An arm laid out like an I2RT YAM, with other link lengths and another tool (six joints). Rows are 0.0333 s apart.
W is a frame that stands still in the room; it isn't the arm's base.
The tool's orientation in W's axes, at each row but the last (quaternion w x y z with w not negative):
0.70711 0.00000 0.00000 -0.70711
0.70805 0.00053 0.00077 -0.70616
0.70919 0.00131 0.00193 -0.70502
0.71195 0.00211 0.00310 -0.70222
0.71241 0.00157 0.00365 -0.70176
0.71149 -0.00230 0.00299 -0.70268
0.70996 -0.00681 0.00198 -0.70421
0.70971 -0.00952 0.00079 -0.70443
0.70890 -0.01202 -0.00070 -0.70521
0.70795 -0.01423 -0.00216 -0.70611
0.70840 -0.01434 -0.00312 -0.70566
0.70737 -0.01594 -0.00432 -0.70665
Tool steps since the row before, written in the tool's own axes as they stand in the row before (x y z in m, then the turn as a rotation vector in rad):
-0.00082 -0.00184 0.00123 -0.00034 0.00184 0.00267
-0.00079 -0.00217 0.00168 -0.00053 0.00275 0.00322
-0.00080 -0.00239 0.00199 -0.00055 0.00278 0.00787
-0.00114 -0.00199 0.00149 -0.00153 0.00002 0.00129
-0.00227 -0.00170 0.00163 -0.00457 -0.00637 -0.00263
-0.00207 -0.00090 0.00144 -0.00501 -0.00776 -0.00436
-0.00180 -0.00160 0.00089 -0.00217 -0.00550 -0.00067
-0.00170 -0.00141 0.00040 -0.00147 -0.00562 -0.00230
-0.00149 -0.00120 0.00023 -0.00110 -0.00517 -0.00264
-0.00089 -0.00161 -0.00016 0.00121 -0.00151 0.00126
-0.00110 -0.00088 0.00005 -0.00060 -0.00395 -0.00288
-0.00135 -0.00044 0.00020 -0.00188 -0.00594 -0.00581
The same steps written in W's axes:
-0.00184 0.00082 0.00123 0.00184 0.00034 0.00267
-0.00217 0.00078 0.00168 0.00275 0.00053 0.00322
-0.00239 0.00078 0.00200 0.00278 0.00053 0.00787
-0.00200 0.00110 0.00150 0.00000 0.00152 0.00130
-0.00173 0.00223 0.00165 -0.00645 0.00449 -0.00258
-0.00091 0.00206 0.00145 -0.00785 0.00492 -0.00430
-0.00160 0.00179 0.00090 -0.00553 0.00212 -0.00062
-0.00142 0.00169 0.00040 -0.00566 0.00140 -0.00224
-0.00120 0.00149 0.00022 -0.00522 0.00103 -0.00258
-0.00161 0.00088 -0.00015 -0.00148 -0.00118 0.00131
-0.00088 0.00110 0.00004 -0.00400 0.00051 -0.00283
-0.00044 0.00135 0.00017 -0.00604 0.00171 -0.00576

